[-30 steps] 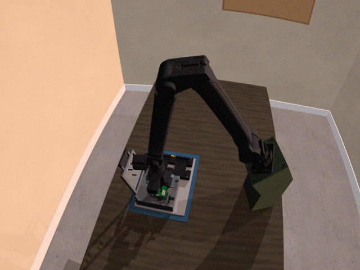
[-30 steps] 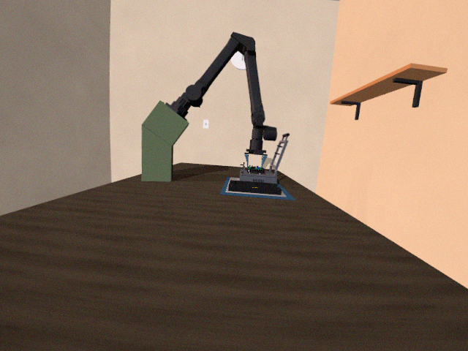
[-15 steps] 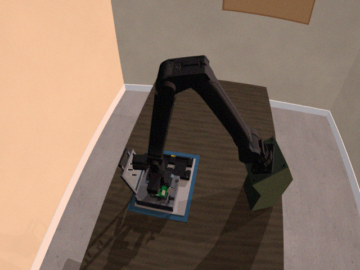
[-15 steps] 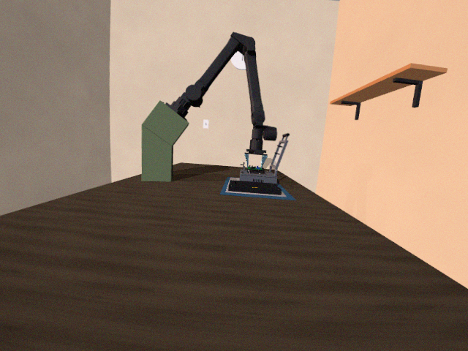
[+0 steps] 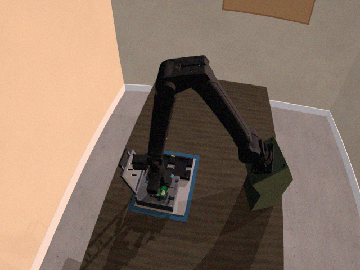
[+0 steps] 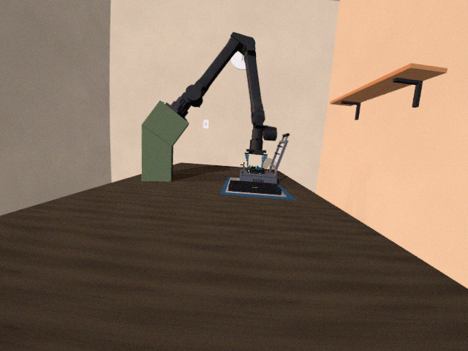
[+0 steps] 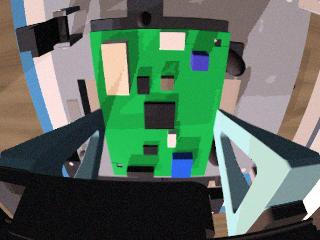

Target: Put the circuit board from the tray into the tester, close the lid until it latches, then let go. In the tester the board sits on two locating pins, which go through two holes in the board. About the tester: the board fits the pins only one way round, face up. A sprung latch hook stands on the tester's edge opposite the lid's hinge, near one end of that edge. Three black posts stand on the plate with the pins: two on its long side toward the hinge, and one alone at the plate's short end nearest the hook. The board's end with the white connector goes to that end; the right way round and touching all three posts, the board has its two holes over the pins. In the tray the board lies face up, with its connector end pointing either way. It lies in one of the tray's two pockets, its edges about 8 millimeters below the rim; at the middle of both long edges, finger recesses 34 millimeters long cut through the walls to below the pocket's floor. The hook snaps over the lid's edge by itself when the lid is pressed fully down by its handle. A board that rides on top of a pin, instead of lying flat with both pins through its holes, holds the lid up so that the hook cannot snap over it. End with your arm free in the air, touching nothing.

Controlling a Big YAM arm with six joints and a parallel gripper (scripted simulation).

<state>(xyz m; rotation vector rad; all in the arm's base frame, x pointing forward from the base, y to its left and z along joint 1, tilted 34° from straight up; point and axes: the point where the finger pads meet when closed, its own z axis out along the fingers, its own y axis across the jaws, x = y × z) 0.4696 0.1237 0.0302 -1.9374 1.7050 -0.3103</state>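
The green circuit board lies right at my hand. Also, from my hand: black latch hook 7 cm behind, 4 cm to the left; tester lid 12 cm ahead, 2 cm to the left, 9 cm above.
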